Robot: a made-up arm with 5 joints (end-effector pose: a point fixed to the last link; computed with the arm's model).
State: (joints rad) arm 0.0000 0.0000 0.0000 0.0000 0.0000
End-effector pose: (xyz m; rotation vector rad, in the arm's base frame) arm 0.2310 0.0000 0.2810 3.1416 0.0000 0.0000
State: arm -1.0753 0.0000 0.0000 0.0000 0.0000
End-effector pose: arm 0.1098 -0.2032 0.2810 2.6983 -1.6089 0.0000
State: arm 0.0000 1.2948 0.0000 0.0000 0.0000
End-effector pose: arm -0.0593 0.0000 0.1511 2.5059 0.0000 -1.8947
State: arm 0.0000 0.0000 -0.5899 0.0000 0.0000
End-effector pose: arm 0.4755 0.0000 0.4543 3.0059 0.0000 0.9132
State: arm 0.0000 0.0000 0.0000 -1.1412 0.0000
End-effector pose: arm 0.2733 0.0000 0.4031 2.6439 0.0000 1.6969
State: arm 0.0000 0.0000 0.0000 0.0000 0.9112
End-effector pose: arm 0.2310 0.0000 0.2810 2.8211 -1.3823 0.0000
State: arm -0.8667 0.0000 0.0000 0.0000 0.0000
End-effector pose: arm 0.1495 -0.1761 0.2810 2.8512 -1.3192 0.0000
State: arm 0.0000 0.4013 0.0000 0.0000 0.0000
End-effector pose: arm 0.1630 0.0000 0.2008 3.0786 0.0000 -0.6261
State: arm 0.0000 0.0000 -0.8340 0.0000 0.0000
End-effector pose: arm 0.5397 0.0000 0.5621 2.8724 0.0000 1.2724
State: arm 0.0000 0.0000 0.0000 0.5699 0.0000
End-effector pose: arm 0.1686 0.0000 0.2559 3.0149 0.0000 -0.8831
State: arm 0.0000 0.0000 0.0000 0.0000 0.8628
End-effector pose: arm 0.2310 0.0000 0.2810 2.8538 -1.3136 0.0000
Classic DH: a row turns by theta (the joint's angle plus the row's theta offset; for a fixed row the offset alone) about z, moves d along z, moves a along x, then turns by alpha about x. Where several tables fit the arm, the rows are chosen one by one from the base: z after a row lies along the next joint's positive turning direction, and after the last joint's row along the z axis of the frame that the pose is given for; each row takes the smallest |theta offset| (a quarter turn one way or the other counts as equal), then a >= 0, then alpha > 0; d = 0 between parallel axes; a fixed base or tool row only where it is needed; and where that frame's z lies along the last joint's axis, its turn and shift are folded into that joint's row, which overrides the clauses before.
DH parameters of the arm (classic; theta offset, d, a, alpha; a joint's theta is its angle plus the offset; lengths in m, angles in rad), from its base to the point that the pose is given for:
joint 1: 0 0.408 0 -1.5708
joint 2: -1.3851 0 0.3683 0
joint 3: -0.4073 0 -0.4049 0
joint 4: -1.3492 0 -0.074 1.5708
joint 5: 3.1416 0.094 0 0

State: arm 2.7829 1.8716 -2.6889 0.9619 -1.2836
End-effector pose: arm -0.6875 0.2577 -0.0732 -1.3558 2.7197 -0.1611
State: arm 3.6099 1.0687 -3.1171 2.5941 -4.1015
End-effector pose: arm -0.6018 -0.3044 0.6644 2.1954 1.9028 0.7885
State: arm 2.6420 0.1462 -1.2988 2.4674 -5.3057
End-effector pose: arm -0.3905 0.2131 0.5817 1.2386 1.3605 0.3362
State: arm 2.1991 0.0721 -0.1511 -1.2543 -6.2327
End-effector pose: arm -0.1896 0.2610 0.4272 -0.8832 -1.6302 -0.6293
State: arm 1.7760 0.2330 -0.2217 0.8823 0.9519
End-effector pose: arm -0.0423 0.2030 0.2319 2.0685 0.9041 -0.2221
